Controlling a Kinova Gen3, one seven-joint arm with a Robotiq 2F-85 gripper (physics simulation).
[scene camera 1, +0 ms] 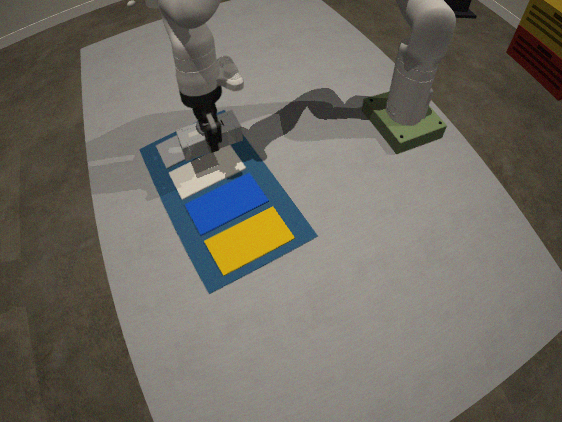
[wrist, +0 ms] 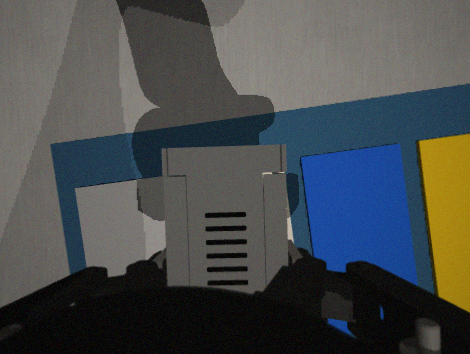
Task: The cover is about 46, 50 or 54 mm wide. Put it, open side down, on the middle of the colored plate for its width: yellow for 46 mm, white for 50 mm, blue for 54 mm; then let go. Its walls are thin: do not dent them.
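Places are measured from the arm's base along level axes (x ahead, y left, z up), in millimetres.
Pixels of known places: gripper, fingertip midpoint: (scene camera 1: 209, 140) (wrist: 231, 258); arm's base, link origin: (scene camera 1: 403, 112).
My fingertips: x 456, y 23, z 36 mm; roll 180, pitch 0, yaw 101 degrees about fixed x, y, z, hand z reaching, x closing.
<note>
Ahead of a thing's pixels: the offset from my fingertips to its top centre. "spot": to the spot under its first point. Level surfaces: height alone.
The grey cover @(spot: dx +39, dy +31, dz +36 mm) (scene camera 1: 189, 144) (wrist: 225, 165) is a long box shape with dark slots on its top in the wrist view. My gripper (scene camera 1: 214, 146) (wrist: 231, 258) is shut on it across its width, and it looks level. It hangs above the white plate @(spot: dx +66, dy +36, dz -74 mm) (scene camera 1: 186, 183) (wrist: 290, 231), which it mostly hides in the wrist view. Its open underside is hidden, and its width in mm cannot be read. The blue plate (scene camera 1: 226, 204) (wrist: 357, 215) and yellow plate (scene camera 1: 249, 241) (wrist: 452, 215) lie uncovered to one side.
A grey plate (scene camera 1: 167, 156) (wrist: 107, 220) lies on the other side of the white one. All the plates lie on a dark blue mat @(dz -78 mm) (scene camera 1: 181, 216) (wrist: 350, 117). My arm's green base block (scene camera 1: 412, 136) stands at the right. Arm shadows fall across the mat.
</note>
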